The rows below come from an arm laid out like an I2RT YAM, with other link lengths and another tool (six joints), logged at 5 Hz.
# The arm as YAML. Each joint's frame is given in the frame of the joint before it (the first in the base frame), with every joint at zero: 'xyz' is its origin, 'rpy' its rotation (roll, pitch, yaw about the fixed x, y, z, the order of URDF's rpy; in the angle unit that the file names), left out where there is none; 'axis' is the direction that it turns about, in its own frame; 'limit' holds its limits. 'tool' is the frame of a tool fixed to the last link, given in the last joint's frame.
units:
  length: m
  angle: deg
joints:
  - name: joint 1
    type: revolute
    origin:
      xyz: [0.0, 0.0, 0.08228]
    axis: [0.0, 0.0, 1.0]
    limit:
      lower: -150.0
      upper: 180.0
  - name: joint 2
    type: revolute
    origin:
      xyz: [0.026, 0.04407, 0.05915]
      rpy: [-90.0, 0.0, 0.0]
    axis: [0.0, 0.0, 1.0]
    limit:
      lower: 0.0
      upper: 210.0
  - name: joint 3
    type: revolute
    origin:
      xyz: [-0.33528, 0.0, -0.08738]
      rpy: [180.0, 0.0, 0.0]
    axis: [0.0, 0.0, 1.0]
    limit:
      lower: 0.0
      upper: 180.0
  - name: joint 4
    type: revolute
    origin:
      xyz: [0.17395, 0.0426, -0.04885]
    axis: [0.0, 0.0, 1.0]
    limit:
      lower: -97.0
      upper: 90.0
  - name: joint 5
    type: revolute
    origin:
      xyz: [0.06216, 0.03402, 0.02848]
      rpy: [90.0, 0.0, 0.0]
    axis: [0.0, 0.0, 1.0]
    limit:
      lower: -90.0
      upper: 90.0
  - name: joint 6
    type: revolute
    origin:
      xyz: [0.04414, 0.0, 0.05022]
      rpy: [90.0, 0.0, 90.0]
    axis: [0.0, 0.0, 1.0]
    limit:
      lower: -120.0
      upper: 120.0
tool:
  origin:
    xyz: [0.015, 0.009, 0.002]
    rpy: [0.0, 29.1, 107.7]
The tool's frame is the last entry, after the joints.
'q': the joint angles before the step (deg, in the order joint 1, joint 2, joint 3, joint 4, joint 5, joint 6). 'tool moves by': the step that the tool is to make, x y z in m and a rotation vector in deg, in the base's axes. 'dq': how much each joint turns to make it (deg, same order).
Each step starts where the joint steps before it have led.
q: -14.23 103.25 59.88 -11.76 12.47 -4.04
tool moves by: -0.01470 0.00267 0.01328 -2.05 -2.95 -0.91
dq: 0.02 -4.06 -2.01 1.32 1.57 0.00
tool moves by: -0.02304 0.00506 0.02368 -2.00 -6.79 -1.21
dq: -0.03 -6.97 -2.24 2.16 0.98 0.72
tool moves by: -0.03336 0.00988 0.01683 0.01 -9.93 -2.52
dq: 0.31 -8.74 -5.27 5.15 0.57 3.81
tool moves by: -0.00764 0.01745 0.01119 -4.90 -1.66 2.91
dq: 4.99 -3.69 -0.87 0.59 4.25 -2.63
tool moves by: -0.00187 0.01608 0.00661 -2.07 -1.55 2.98
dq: 4.91 -1.96 -0.16 0.20 2.63 -0.62
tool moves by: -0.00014 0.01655 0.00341 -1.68 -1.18 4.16
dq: 5.13 -1.29 -0.54 0.88 1.66 -1.03
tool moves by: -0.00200 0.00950 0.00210 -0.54 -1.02 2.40
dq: 3.00 -1.03 -0.43 0.49 0.81 -0.25
